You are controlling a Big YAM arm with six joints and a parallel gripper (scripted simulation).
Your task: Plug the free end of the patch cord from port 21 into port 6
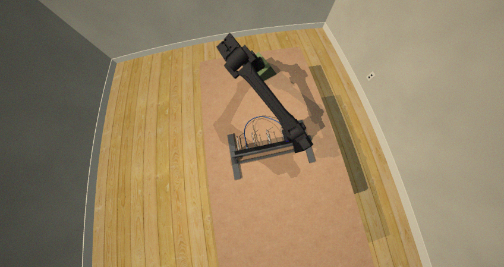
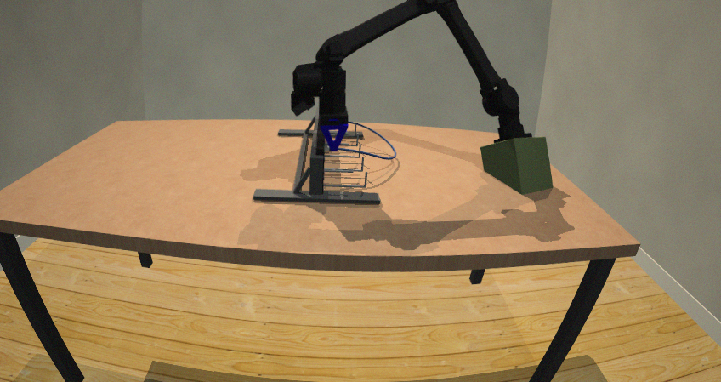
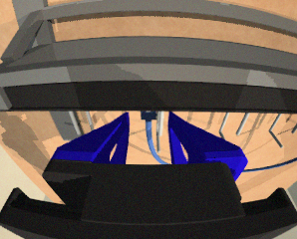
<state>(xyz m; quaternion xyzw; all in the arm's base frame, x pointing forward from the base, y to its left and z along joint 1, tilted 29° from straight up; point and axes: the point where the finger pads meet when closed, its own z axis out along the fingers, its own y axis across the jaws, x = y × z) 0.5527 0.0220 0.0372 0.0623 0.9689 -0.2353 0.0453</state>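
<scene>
The plug is 2 cm ahead of my hand and 1 cm below it.
</scene>
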